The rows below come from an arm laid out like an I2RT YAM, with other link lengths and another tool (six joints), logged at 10 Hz.
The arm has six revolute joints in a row. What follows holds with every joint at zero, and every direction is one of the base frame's. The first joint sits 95.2 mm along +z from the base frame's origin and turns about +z. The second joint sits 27.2 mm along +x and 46.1 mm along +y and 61.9 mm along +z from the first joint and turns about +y. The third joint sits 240.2 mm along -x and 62.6 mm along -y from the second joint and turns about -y. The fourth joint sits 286.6 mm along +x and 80.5 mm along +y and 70.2 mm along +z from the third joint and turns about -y. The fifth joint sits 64.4 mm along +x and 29.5 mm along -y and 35.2 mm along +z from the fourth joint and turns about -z. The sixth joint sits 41.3 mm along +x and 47 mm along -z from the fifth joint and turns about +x. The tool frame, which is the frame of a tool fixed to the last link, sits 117 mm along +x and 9 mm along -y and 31 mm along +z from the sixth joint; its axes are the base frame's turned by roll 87.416, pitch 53.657 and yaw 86.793 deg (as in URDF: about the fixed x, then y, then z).
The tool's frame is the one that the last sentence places.
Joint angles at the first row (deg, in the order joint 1, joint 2, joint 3, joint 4, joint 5, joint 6):
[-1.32 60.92 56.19 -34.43 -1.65 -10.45]
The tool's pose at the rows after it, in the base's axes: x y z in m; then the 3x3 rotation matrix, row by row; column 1 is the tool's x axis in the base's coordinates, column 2 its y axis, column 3 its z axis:
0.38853 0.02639 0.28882; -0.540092 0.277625 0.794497; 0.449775 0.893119 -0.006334; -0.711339 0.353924 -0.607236
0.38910 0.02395 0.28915; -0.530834 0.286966 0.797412; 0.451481 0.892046 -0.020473; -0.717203 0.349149 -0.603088
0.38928 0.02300 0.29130; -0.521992 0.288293 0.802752; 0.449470 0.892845 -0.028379; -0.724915 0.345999 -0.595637
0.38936 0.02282 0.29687; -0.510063 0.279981 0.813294; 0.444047 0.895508 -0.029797; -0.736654 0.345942 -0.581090
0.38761 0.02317 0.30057; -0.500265 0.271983 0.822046; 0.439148 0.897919 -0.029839; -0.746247 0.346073 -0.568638
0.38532 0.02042 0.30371; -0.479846 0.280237 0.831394; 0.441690 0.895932 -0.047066; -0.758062 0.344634 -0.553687
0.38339 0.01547 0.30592; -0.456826 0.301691 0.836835; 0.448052 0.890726 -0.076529; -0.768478 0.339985 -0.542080
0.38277 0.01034 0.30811; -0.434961 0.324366 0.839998; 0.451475 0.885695 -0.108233; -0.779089 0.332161 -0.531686
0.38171 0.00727 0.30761; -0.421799 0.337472 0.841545; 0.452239 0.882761 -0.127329; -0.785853 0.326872 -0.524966
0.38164 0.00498 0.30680; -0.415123 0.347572 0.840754; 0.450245 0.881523 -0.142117; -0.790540 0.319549 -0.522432
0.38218 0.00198 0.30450; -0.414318 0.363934 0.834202; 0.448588 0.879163 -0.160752; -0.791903 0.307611 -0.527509
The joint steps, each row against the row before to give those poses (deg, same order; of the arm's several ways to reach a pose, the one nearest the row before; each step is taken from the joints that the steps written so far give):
[-0.02 0.08 0.08 0.05 0.12 0.03]
[-0.03 -0.04 -0.15 0.42 0.77 0.13]
[0.05 -0.21 -0.04 0.37 0.50 -0.07]
[-0.03 -0.43 0.17 0.42 0.05 -0.35]
[0.03 -0.85 -0.34 0.36 0.02 -0.27]
[0.00 -1.07 -0.68 0.63 0.97 0.23]
[-0.02 -0.80 -0.53 0.49 1.65 0.51]
[0.01 -0.34 -0.22 0.51 1.81 0.37]
[0.00 -0.46 -0.65 0.57 1.09 0.16]
[0.00 -0.05 -0.30 0.35 0.87 -0.04]
[0.00 0.40 0.02 -0.06 1.08 -0.01]

